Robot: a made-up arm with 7 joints. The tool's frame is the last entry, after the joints.
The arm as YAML. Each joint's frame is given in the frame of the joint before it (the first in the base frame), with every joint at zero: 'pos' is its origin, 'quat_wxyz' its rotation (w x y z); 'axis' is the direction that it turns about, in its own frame. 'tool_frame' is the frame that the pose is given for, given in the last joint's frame.
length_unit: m
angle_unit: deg
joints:
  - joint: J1
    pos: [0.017, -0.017, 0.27]
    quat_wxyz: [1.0, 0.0, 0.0, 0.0]
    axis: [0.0, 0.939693, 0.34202]
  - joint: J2
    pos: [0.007, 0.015, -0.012]
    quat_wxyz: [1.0, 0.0, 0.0, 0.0]
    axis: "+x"
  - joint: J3
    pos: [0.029, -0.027, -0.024]
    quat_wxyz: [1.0, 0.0, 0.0, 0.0]
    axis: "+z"
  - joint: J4
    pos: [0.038, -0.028, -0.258]
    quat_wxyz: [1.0, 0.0, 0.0, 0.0]
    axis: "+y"
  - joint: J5
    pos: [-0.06, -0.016, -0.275]
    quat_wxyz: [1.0, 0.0, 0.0, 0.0]
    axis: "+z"
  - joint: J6
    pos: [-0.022, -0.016, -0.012]
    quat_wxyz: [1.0, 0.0, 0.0, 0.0]
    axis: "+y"
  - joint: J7
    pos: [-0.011, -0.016, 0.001]
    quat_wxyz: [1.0, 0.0, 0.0, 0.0]
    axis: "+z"
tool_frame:
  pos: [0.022, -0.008, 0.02]
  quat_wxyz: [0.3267, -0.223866, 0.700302, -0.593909]
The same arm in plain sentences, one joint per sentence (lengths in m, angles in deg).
The arm has seven revolute joints in a row. What follows holds with every joint at zero, and every direction is one of the base frame's. The first joint is mounted 0.017 m along +x and 0.017 m along -y and 0.27 m along +z from the base frame's origin and rotates about the direction (0, 0.9397, 0.342). The second joint is mounted 0.007 m along +x and 0.015 m along +y and 0.012 m along -z from the first joint and rotates about +x. The third joint is mounted 0.029 m along +x and 0.027 m along -y and 0.024 m along -z from the second joint and rotates about +z. The fourth joint is mounted 0.038 m along +x and 0.028 m along -y and 0.258 m along -z from the third joint and rotates about +y. The fifth joint is mounted 0.06 m along -x and 0.016 m along -y and 0.275 m along -z from the fourth joint and rotates about +z. The sixth joint is mounted 0.022 m along -x and 0.016 m along -y and 0.012 m along -z from the fifth joint and rotates about +y. The seventh joint is mounted 0.011 m along -x and 0.016 m along -y and 0.001 m along +z from the sixth joint and rotates about +z. The tool frame, which is the frame that the pose is given for, is mounted 0.022 m along +x and 0.008 m along -y and 0.02 m along +z from the seventh joint; its axes are the base frame's turned by roll -94.74, pitch 11.05 and yaw -134.37 deg (as in URDF: about the fixed x, then y, then z).
